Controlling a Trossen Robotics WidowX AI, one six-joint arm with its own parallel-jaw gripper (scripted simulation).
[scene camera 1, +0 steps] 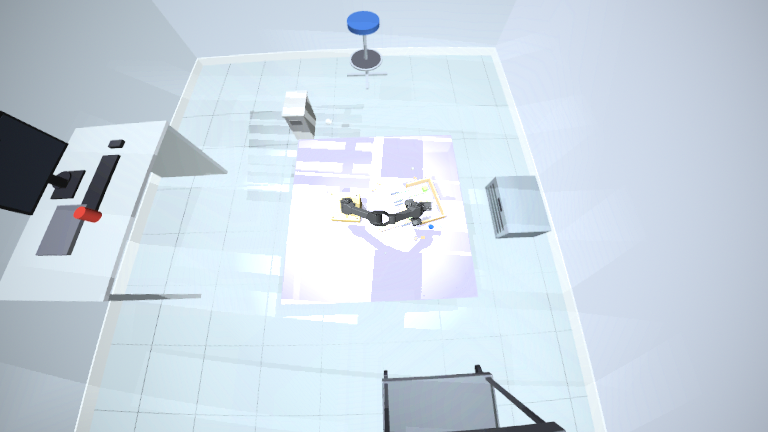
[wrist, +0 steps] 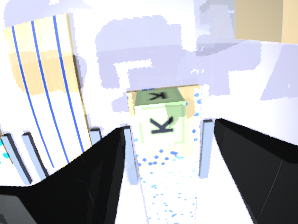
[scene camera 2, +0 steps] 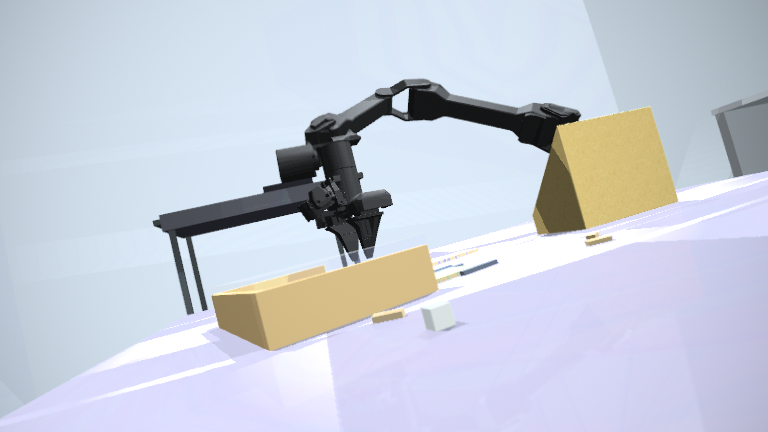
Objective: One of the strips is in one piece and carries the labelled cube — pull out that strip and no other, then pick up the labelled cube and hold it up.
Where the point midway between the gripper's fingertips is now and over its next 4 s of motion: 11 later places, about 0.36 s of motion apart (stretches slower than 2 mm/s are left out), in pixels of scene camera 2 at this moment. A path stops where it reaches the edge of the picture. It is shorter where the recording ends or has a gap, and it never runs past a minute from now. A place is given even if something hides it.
My gripper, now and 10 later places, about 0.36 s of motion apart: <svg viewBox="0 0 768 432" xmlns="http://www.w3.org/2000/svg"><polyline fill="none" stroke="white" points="362,259 364,270 367,277 370,277 381,263 395,247 410,242 431,236 444,228 442,214 441,213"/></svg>
